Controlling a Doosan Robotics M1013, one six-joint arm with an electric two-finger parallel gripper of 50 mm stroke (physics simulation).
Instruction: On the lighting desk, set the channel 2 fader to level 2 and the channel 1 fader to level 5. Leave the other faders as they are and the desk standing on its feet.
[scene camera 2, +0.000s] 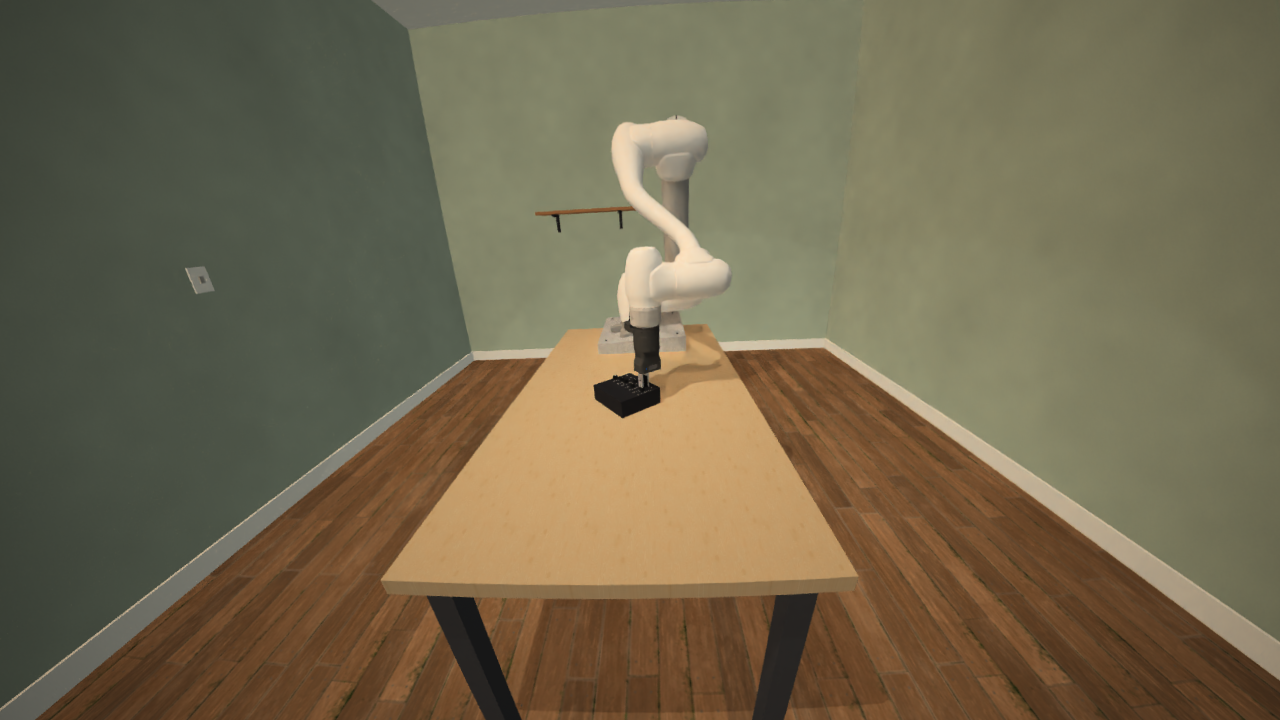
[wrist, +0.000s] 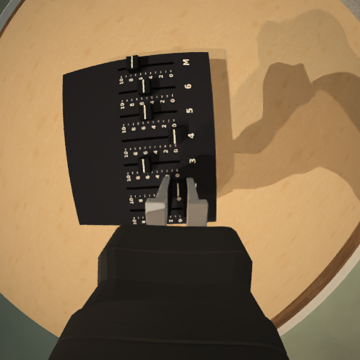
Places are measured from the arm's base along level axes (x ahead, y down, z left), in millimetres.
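Pixels of known places: gripper, fingertip midpoint: (scene camera 2: 644, 386).
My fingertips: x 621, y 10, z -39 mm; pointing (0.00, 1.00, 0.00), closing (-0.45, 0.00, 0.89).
Observation:
Behind a point stands the place of what it marks.
The black lighting desk (scene camera 2: 617, 400) @(x 691, y 15, z -124 mm) (wrist: 97, 150) stands flat on the table. My gripper (scene camera 2: 642, 385) @(x 621, y 9, z -39 mm) (wrist: 177, 189) points down over the desk's channel 2 row, its grey fingers shut on the channel 2 fader knob (wrist: 178, 191). That knob is at about 0 on its scale, at the end of its slot near the channel numbers. The channel 1 slot (wrist: 138, 210) partly shows below it in the wrist view; its knob is hidden behind the fingers. Digits 1 and 2 are mostly covered.
The channel 3 knob (wrist: 145, 165), channel 5 knob (wrist: 145, 111) and channel 6 knob (wrist: 143, 86) are near 6. The channel 4 knob (wrist: 174, 136) is near 0, and the M knob (wrist: 132, 62) is near 8. The wooden table (scene camera 2: 626, 501) @(x 1042, y 68, z -122 mm) extends around the desk.

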